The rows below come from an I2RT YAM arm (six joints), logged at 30 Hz.
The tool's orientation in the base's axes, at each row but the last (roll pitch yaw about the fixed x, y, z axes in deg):
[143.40, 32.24, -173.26]
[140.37, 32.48, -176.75]
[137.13, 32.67, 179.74]
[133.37, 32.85, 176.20]
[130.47, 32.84, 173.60]
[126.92, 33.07, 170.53]
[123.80, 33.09, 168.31]
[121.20, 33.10, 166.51]
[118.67, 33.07, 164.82]
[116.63, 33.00, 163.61]
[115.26, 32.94, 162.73]
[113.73, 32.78, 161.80]
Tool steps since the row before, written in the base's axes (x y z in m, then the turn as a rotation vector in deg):
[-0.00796, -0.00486, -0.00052, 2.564, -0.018, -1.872]
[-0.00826, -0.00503, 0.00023, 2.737, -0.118, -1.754]
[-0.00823, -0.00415, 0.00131, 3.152, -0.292, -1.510]
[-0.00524, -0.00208, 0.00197, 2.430, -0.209, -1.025]
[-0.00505, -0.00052, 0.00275, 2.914, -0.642, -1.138]
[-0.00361, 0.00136, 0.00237, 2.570, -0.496, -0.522]
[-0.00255, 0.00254, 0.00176, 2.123, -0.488, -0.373]
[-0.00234, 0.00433, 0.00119, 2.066, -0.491, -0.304]
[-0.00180, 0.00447, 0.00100, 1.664, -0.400, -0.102]
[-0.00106, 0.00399, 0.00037, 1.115, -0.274, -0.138]
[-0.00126, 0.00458, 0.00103, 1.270, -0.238, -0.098]
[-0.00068, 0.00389, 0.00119, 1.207, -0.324, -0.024]
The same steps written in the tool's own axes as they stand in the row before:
[0.00745, -0.00069, -0.00560, -1.153, -2.009, 2.171]
[0.00707, -0.00046, -0.00658, -1.358, -2.088, 2.093]
[0.00620, 0.00070, -0.00691, -1.839, -2.226, 1.990]
[0.00321, 0.00155, -0.00479, -1.493, -1.620, 1.465]
[0.00268, 0.00310, -0.00407, -1.876, -2.155, 1.427]
[0.00188, 0.00369, -0.00184, -1.908, -1.531, 1.067]
[0.00156, 0.00369, -0.00010, -1.621, -1.274, 0.796]
[0.00210, 0.00429, 0.00169, -1.613, -1.207, 0.737]
[0.00189, 0.00397, 0.00221, -1.378, -0.870, 0.532]
[0.00160, 0.00290, 0.00249, -0.887, -0.639, 0.378]
[0.00159, 0.00375, 0.00265, -1.024, -0.642, 0.468]
[0.00092, 0.00324, 0.00238, -1.036, -0.609, 0.343]

